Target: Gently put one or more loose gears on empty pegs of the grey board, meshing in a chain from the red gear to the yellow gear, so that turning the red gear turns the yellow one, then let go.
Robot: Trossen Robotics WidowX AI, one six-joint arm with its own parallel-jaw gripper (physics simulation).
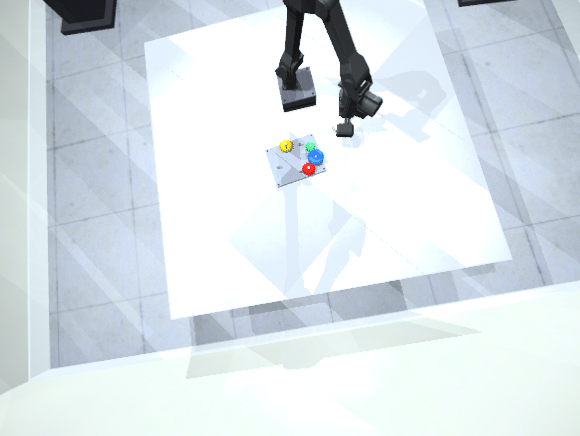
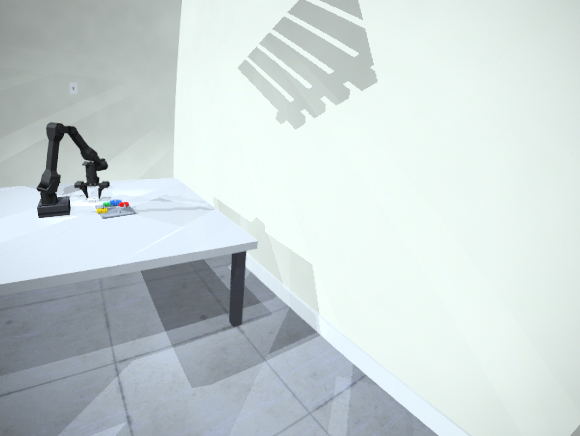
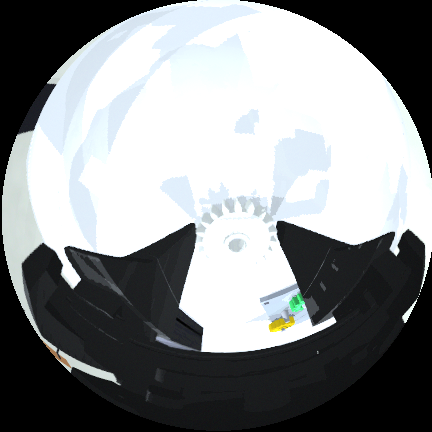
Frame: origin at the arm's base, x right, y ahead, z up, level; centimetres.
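Seen in the pictures: gripper, between the fingertips: [image 1: 342, 125] [image 2: 93, 198] [image 3: 236, 227]; arm's base, origin of its link: [image 1: 289, 82] [image 2: 49, 203].
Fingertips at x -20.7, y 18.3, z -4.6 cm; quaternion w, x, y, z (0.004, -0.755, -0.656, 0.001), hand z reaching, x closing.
Offsets run from my fingertips to a thing's top centre. "*": to the spot under its first point. Level surfaces: height alone.
The grey board @(dx +20.4, dy +12.6, dz +2.0 cm) [image 1: 291, 169] [image 2: 118, 214] [image 3: 272, 306] lies on the table. On it are the yellow gear @(dx +23.9, dy +7.0, dz +1.6 cm) [image 1: 286, 146] [image 2: 102, 211] [image 3: 281, 325], a small green gear @(dx +13.8, dy +8.5, dz +1.5 cm) [image 1: 310, 146] [image 2: 106, 204] [image 3: 296, 302], a large blue gear @(dx +11.9, dy +13.1, dz +1.5 cm) [image 1: 315, 157] [image 2: 116, 202] and the red gear @(* dx +15.1, dy +18.4, dz +1.5 cm) [image 1: 308, 169] [image 2: 124, 204]. Blue sits close between green and red. A gap separates green from yellow, with a peg in it. My gripper [image 1: 344, 131] [image 2: 93, 196] [image 3: 236, 227] is beside the board, shut on a white gear @(dx +1.1, dy -0.2, dz +0.8 cm) [image 3: 217, 241], one fingertip at each side of its teeth. The gear's height above the table is unclear.
The arm's dark base [image 1: 300, 95] [image 2: 54, 207] stands on the white table @(dz -1.0 cm) [image 1: 210, 225] [image 2: 165, 235], close behind the board. Strong light and shadows lie over the table top.
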